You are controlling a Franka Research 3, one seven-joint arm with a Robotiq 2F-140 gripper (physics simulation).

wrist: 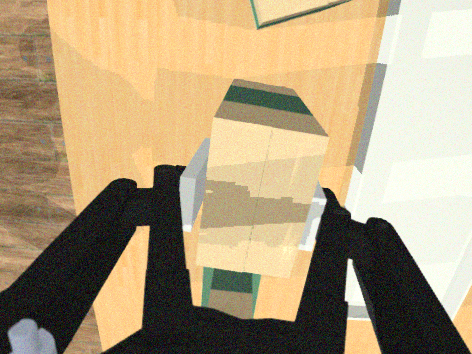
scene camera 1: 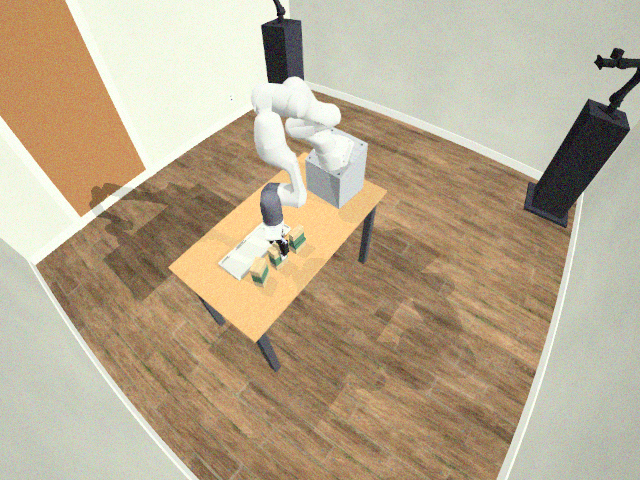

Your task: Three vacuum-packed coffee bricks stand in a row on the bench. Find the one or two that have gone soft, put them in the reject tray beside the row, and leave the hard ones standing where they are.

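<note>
Three beige coffee bricks with green bands stand in a row on the bench. In the scene view these are the near brick (scene camera 1: 259,271), the middle brick (scene camera 1: 274,256) (wrist: 260,200) and the brick nearest the robot base (scene camera 1: 297,239). My gripper (scene camera 1: 279,250) (wrist: 253,165) points down at the middle brick, its fingers partly closed on either side of it. The pads are very near the sides; whether they touch is hidden. The middle brick stands slightly angled between them. The white reject tray (scene camera 1: 240,262) (wrist: 415,125) lies beside the row, to the right in the wrist view.
A corner of another brick (wrist: 300,10) shows at the top of the wrist view. Part of a green-banded brick (wrist: 231,290) shows at the bottom, near the gripper body. The bench edge runs along the row's other side. The grey base block (scene camera 1: 336,188) stands at the bench's far end.
</note>
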